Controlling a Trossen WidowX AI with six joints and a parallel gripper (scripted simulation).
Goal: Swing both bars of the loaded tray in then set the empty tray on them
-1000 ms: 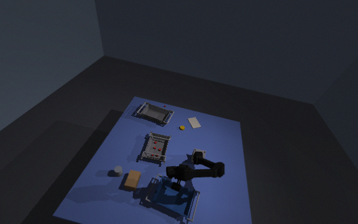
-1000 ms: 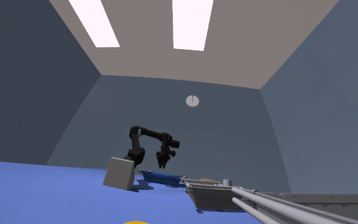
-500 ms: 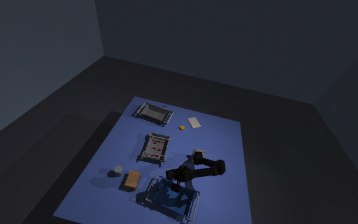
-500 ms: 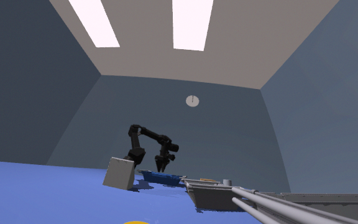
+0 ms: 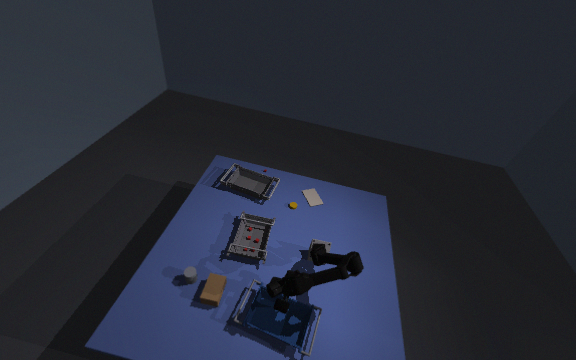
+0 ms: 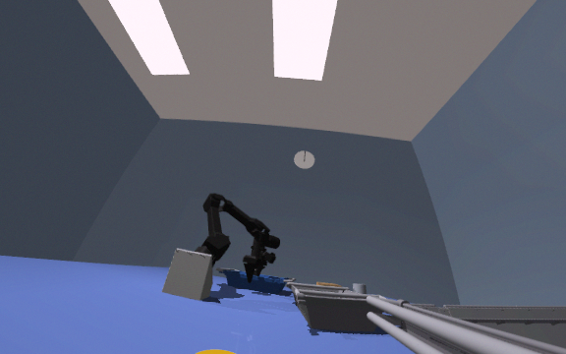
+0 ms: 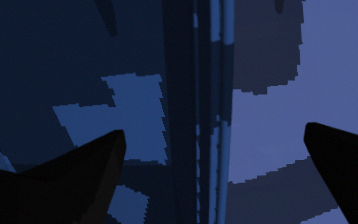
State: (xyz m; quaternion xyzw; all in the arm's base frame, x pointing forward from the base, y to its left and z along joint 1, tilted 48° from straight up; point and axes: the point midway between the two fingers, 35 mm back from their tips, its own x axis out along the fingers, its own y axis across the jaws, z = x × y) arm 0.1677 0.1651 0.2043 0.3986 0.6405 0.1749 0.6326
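The blue tray is 8 cm to the left of my gripper tip, 2 cm ahead of it and 1 cm above it. The rest, counted from my gripper tip: tan block: 33 cm ahead, 1 cm to the right; then grey cylinder: 46 cm ahead, 6 cm to the right; then yellow disc: 61 cm to the right, 3 cm behind, 2 cm below.
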